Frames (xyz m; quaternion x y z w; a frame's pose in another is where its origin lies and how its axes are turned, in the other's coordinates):
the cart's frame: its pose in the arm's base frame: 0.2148 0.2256 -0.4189 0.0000 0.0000 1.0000 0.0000
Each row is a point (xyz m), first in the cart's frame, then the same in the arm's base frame.
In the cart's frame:
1: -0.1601 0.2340 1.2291
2: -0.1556 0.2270 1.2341
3: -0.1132 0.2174 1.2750
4: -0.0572 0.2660 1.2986
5: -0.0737 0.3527 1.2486
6: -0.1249 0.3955 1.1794
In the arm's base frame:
1: 0.3749 -0.0084 0.8102
2: 0.3704 -0.0014 0.8152
3: 0.3280 0.0082 0.8561
4: 0.2720 -0.0404 0.8797
5: 0.2885 -0.1271 0.8297
6: 0.3397 -0.1699 0.7605

